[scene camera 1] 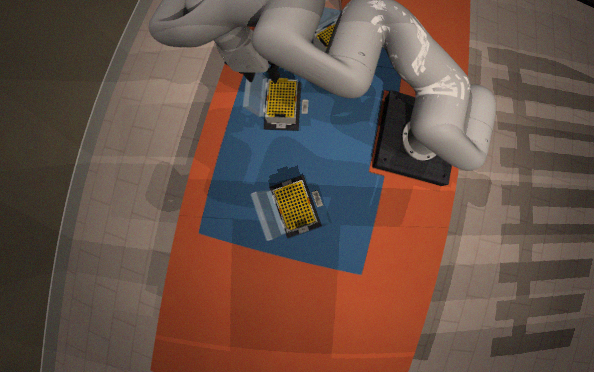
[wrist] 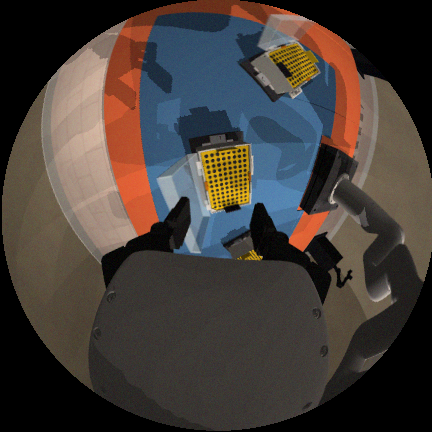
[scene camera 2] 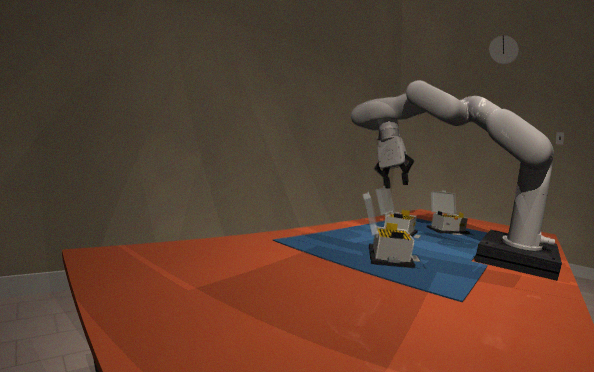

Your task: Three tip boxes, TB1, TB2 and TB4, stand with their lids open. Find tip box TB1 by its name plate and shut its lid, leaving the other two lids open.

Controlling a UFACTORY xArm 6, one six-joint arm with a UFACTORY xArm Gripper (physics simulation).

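Places are measured from the arm's base along level axes (x back, y right, z up), in millimetres.
Where they show: gripper, between the fingertips: [scene camera 1: 264,78] [wrist: 220,211] [scene camera 2: 396,186]; arm's base, origin of its link: [wrist: 337,187] [scene camera 2: 521,244].
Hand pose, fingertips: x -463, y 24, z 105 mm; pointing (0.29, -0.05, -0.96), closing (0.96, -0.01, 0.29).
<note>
Things, the pixels of their top centre, and the offset from my fingertips. Level surfaces: height alone.
- middle tip box, centre of its top: [wrist: 231,184] [scene camera 1: 281,96] [scene camera 2: 402,212] dz -81, dx +40, dy -8 mm
- far box, centre of its top: [wrist: 302,60] [scene camera 1: 337,32] dz -81, dx +152, dy +247 mm
- blue mat, height of its surface: dz -156 mm
- orange table, height of its surface: dz -159 mm
The middle tip box [scene camera 1: 282,100] [scene camera 2: 401,223] [wrist: 227,177] has a yellow rack, and its clear lid [scene camera 1: 254,96] [scene camera 2: 384,201] [wrist: 176,184] stands open on the left in scene camera 1. The near box [scene camera 1: 295,206] [scene camera 2: 394,248] [wrist: 249,256] has its lid [scene camera 1: 268,215] [scene camera 2: 370,214] open; my gripper body hides part of it in the wrist view. The far box [scene camera 1: 327,35] [scene camera 2: 448,221] [wrist: 295,65] also has its lid [scene camera 2: 443,202] [wrist: 284,31] open. I cannot read the name plates. My gripper [scene camera 1: 262,77] [scene camera 2: 396,183] [wrist: 220,211] is open and empty above the middle box's lid area.
The boxes stand on a blue mat [scene camera 1: 320,150] [scene camera 2: 440,280] [wrist: 200,65] on the orange table [scene camera 1: 280,310] [scene camera 2: 225,310]. The black arm base [scene camera 1: 395,150] [scene camera 2: 517,260] [wrist: 325,175] stands on the right. The arm crosses above the mat and partly covers the far box in scene camera 1.
</note>
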